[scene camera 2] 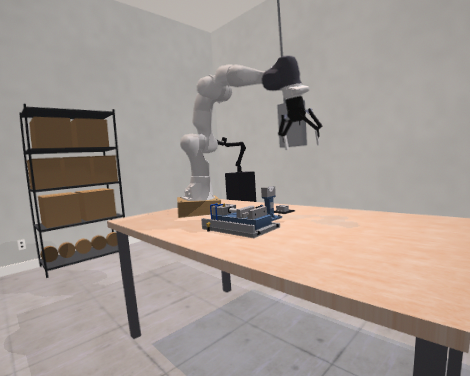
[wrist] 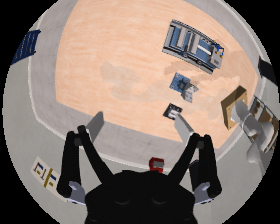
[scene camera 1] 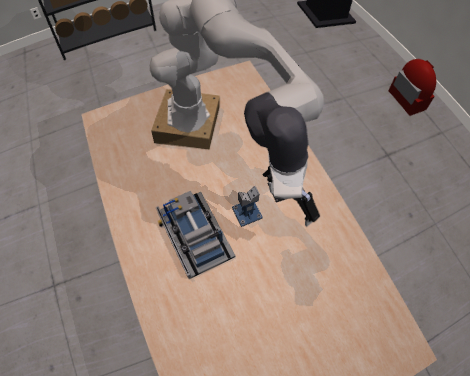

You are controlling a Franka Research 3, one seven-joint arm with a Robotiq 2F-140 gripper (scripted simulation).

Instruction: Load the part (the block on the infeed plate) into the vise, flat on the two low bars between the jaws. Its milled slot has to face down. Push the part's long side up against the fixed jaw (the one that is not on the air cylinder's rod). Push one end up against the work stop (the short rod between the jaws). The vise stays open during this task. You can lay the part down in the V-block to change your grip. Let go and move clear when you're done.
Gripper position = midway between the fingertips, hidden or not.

I see my gripper (scene camera 2: 302,147).
My gripper also shows in the wrist view (wrist: 139,119).
